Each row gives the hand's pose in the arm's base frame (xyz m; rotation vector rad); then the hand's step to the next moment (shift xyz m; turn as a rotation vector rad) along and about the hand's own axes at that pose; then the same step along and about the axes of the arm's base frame.
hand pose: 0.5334 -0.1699 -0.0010 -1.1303 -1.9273 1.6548
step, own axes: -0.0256 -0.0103 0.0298 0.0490 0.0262 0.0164
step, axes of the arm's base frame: -0.0089 -0.0388 0.0080 -0.0331 0.0261 -0.0397
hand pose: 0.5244 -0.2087 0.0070 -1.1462 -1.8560 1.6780
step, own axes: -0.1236 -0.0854 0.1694 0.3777 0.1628 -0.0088
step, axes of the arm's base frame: -0.0795 -0.1985 0.0744 -0.1664 0.2892 -0.2407
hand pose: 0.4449 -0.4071 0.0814 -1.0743 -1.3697 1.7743
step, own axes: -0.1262 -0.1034 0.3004 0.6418 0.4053 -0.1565
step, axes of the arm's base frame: -0.2085 -0.2158 0.1638 -0.1580 0.5219 -0.5507
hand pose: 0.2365 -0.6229 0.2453 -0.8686 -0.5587 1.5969
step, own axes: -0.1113 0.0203 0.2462 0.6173 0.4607 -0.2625
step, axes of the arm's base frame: -0.2006 -0.0866 0.1602 -0.1076 0.4753 -0.6517
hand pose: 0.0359 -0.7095 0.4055 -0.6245 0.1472 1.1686
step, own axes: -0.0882 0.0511 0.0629 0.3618 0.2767 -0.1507
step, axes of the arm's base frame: -0.0941 -0.0259 0.0694 -0.0697 0.2819 -0.3819
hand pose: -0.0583 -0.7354 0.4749 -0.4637 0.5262 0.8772
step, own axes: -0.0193 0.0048 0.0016 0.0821 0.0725 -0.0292
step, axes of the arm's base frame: -0.0137 -0.0079 0.0121 -0.0225 0.0723 -0.0844
